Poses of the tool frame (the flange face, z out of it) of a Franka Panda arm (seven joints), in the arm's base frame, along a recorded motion.
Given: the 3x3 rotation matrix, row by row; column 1 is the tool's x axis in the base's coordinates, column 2 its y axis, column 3 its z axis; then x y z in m. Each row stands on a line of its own.
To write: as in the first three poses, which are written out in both.
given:
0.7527 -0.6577 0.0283
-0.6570 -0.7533 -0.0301
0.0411 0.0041 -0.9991
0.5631 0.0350 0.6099
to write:
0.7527 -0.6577 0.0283
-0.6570 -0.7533 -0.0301
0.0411 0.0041 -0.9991
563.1 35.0 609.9

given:
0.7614 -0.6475 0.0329
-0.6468 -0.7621 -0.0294
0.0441 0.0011 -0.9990
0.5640 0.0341 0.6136
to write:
0.7614 -0.6475 0.0329
-0.6468 -0.7621 -0.0294
0.0441 0.0011 -0.9990
564.0 34.1 613.6

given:
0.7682 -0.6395 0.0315
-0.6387 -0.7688 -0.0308
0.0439 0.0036 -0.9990
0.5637 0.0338 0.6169
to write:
0.7682 -0.6395 0.0315
-0.6387 -0.7688 -0.0308
0.0439 0.0036 -0.9990
563.7 33.8 616.9

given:
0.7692 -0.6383 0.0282
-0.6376 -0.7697 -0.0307
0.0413 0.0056 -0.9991
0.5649 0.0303 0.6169
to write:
0.7692 -0.6383 0.0282
-0.6376 -0.7697 -0.0307
0.0413 0.0056 -0.9991
564.9 30.3 616.9

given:
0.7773 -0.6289 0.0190
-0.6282 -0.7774 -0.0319
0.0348 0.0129 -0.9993
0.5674 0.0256 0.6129
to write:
0.7773 -0.6289 0.0190
-0.6282 -0.7774 -0.0319
0.0348 0.0129 -0.9993
567.4 25.6 612.9

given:
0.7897 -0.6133 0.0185
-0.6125 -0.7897 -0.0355
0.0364 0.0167 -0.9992
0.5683 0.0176 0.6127
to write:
0.7897 -0.6133 0.0185
-0.6125 -0.7897 -0.0355
0.0364 0.0167 -0.9992
568.3 17.6 612.7

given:
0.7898 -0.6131 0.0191
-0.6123 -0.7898 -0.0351
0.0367 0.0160 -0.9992
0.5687 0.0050 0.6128
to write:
0.7898 -0.6131 0.0191
-0.6123 -0.7898 -0.0351
0.0367 0.0160 -0.9992
568.7 5.0 612.8

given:
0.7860 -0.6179 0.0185
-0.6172 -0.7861 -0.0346
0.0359 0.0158 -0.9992
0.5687 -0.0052 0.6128
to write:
0.7860 -0.6179 0.0185
-0.6172 -0.7861 -0.0346
0.0359 0.0158 -0.9992
568.7 -5.2 612.8

